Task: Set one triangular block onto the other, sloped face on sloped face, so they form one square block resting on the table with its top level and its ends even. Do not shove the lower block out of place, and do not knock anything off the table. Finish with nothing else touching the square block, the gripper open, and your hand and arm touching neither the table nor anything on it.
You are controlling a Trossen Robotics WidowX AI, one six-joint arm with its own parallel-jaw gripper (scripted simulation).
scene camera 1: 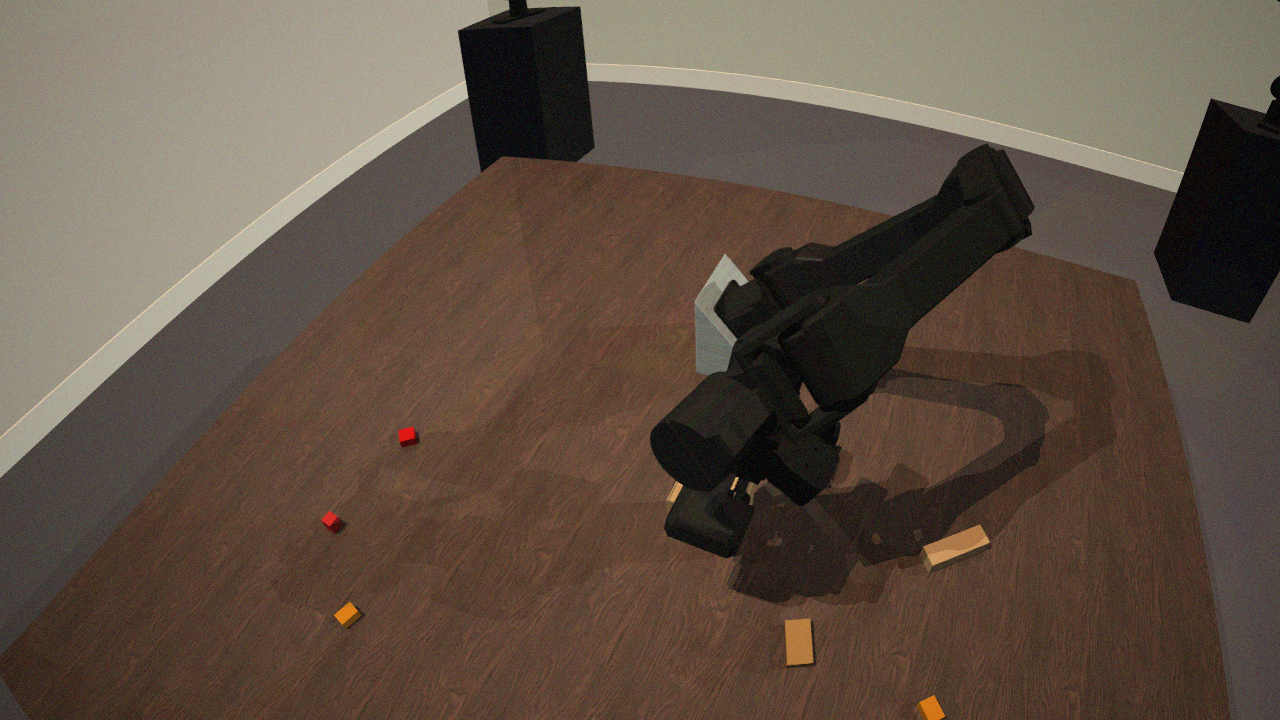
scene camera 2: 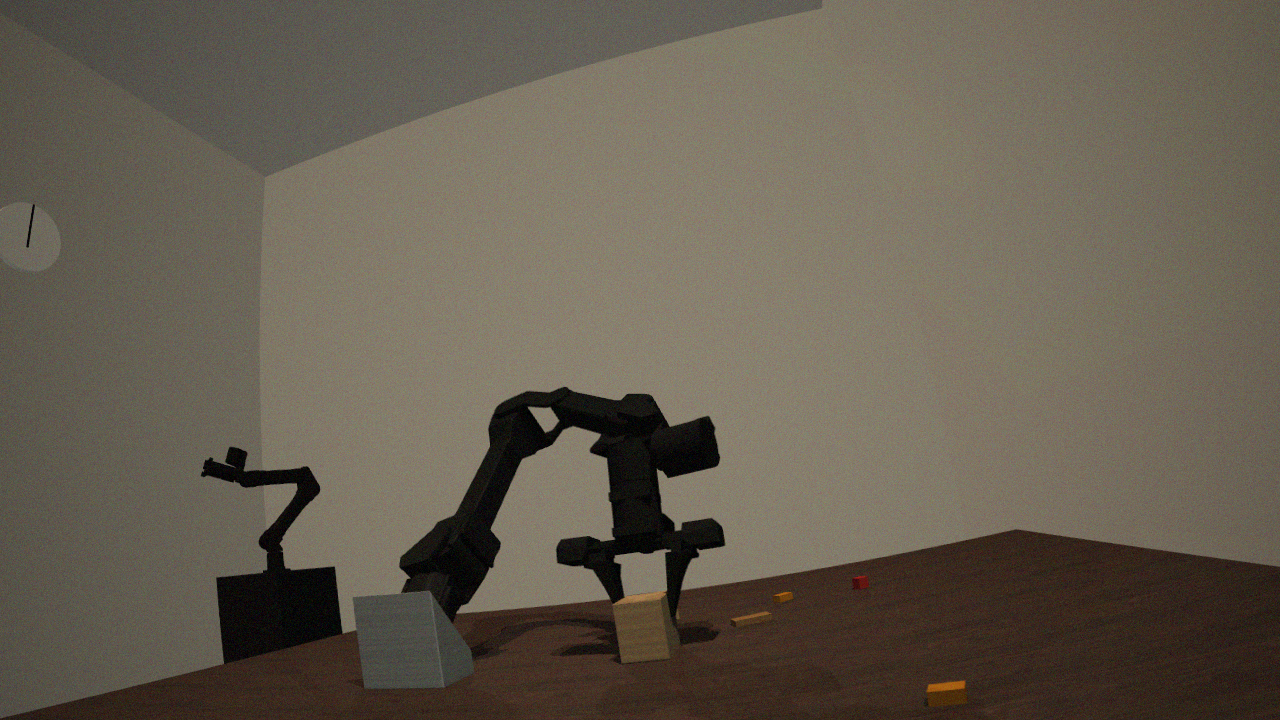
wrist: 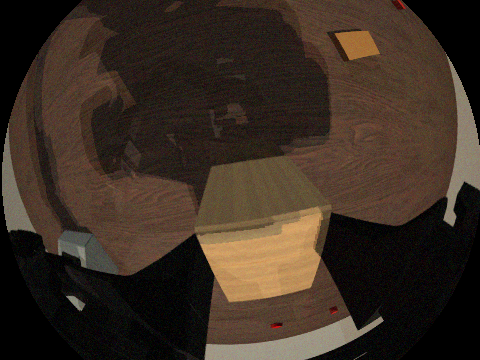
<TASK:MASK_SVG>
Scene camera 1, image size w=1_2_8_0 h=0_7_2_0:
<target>gripper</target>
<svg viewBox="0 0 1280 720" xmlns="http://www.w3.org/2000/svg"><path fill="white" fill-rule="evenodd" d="M841 424L839 422L835 423L819 436L812 432L793 444L790 444L780 427L767 431L713 491L700 492L685 486L682 487L666 518L664 530L668 537L701 548L704 551L709 551L723 558L735 556L754 514L754 507L749 505L751 498L747 493L750 481L759 485L761 480L765 481L766 479L775 488L777 487L782 493L785 493L794 504L799 506L806 505L826 488L838 466L839 452L842 447L836 446L836 443L839 439Z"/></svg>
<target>tan plank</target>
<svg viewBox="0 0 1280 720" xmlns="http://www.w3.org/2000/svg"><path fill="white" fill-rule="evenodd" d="M981 525L922 547L919 556L921 556L927 572L931 573L985 551L990 541Z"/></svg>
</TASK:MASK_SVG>
